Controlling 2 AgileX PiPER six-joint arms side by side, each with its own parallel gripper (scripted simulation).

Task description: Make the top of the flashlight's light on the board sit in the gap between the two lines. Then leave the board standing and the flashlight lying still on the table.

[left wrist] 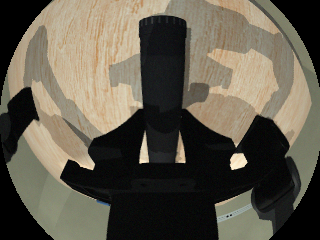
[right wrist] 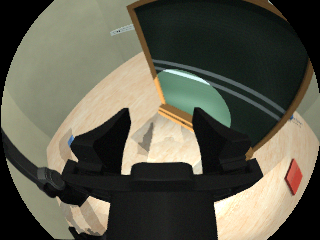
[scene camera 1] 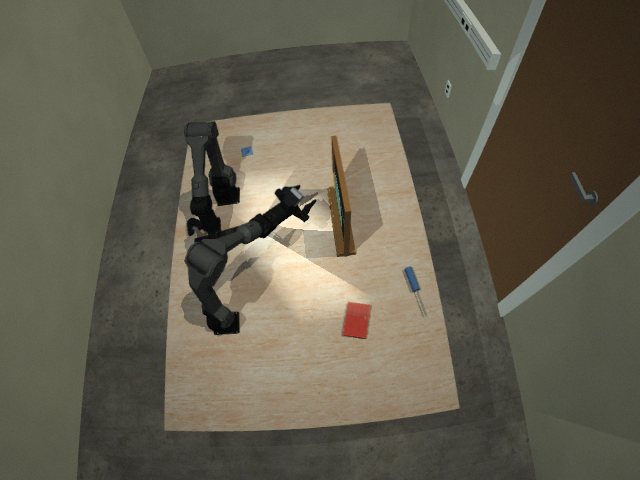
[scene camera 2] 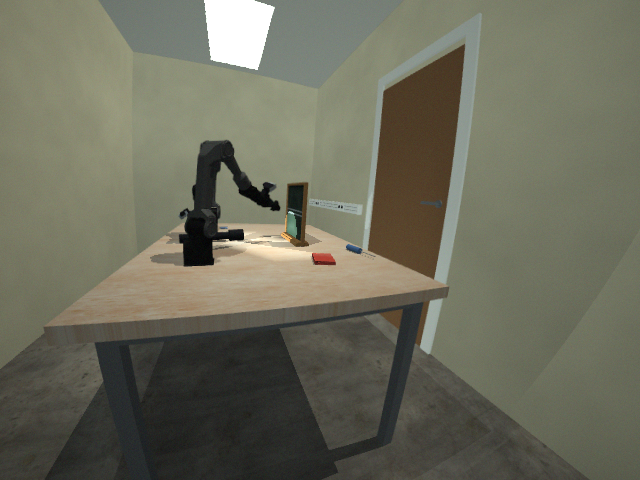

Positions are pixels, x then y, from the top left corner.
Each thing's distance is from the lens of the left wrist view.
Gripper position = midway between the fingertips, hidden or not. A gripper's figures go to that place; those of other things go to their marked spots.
my left gripper (left wrist: 162, 116): 0.13 m
black flashlight (left wrist: 162, 38): 0.09 m
